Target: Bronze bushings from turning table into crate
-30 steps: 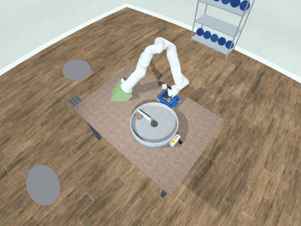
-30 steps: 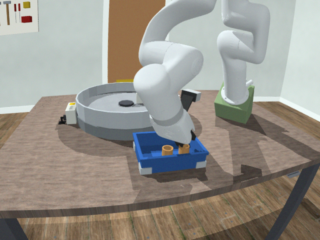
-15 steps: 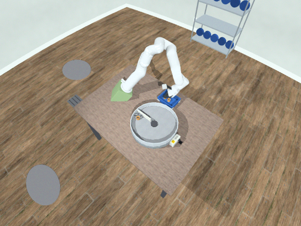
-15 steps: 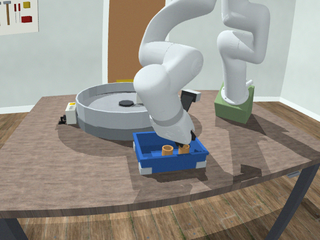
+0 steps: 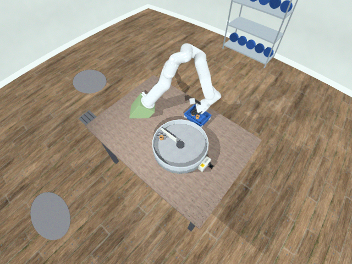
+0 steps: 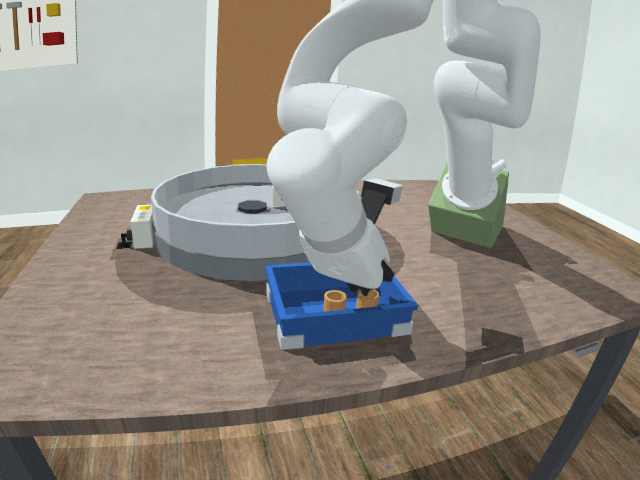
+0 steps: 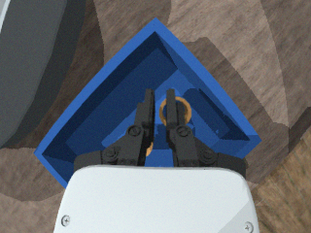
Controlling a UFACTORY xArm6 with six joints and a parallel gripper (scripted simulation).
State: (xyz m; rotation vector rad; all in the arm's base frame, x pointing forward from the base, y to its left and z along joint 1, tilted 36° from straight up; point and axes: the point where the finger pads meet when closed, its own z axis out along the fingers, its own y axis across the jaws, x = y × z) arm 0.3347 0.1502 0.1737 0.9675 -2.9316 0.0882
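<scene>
Now: hand 4 cm short of the blue crate, 1 cm to the right of it and 3 cm above it. The rest, counted from my hand: turning table 11 cm ahead, 33 cm to the right.
</scene>
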